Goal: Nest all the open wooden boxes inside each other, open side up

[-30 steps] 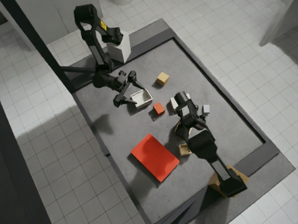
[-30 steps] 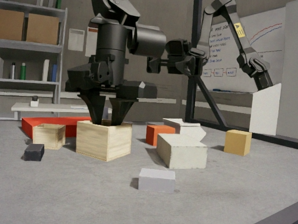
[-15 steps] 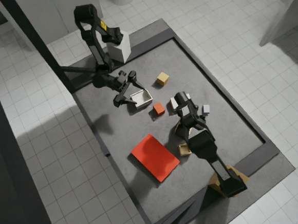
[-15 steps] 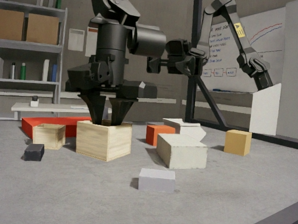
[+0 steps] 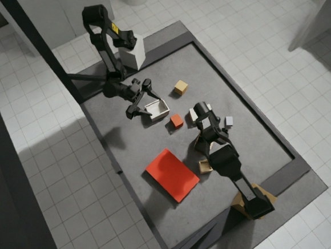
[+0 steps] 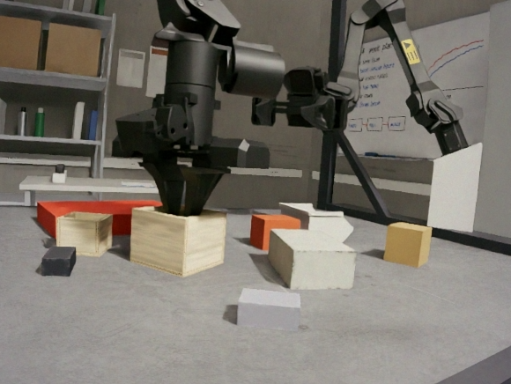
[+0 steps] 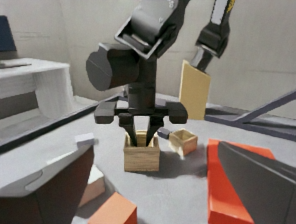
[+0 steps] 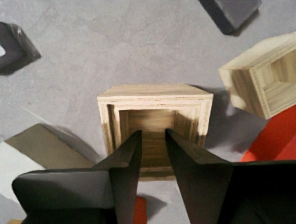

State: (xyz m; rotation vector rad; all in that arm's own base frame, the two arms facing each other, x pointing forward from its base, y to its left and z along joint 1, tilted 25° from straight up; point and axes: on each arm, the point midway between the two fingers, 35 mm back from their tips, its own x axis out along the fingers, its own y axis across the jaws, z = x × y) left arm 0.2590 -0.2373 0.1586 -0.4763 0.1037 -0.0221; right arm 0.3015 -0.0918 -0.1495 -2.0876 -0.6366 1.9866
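Now: right hand 6 cm above the medium wooden box. From my right hand the other things lie so: dark block: 13 cm to the right, 7 cm below; small wooden box: 7 cm behind, 10 cm to the right, 6 cm below; large wooden box: 6 cm below.
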